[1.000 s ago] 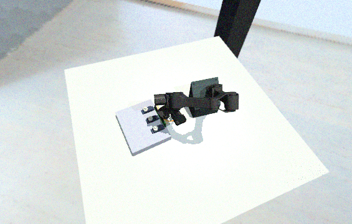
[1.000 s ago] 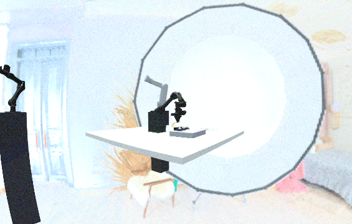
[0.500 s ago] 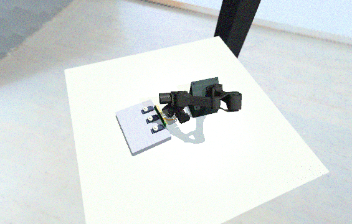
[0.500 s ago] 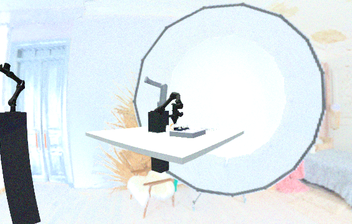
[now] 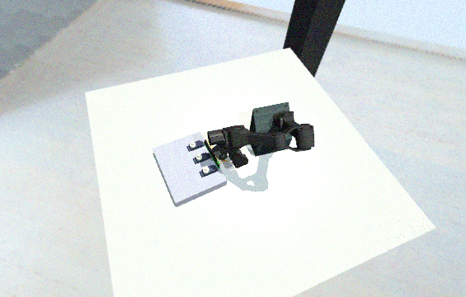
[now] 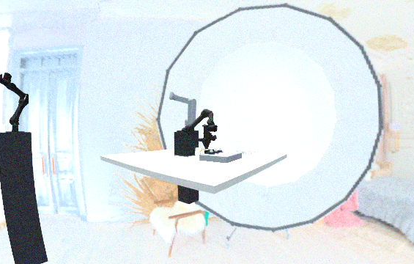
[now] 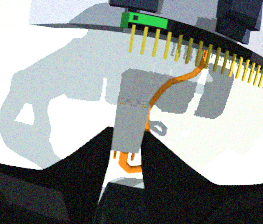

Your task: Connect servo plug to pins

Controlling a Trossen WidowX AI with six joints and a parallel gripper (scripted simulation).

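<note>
The green marked band lies 7 cm ahead of my gripper tip, 1 cm to the left of it and 1 cm above it. The rest, counted from my gripper tip: pale grey holder 23 cm ahead, 5 cm to the right, 4 cm below.
</note>
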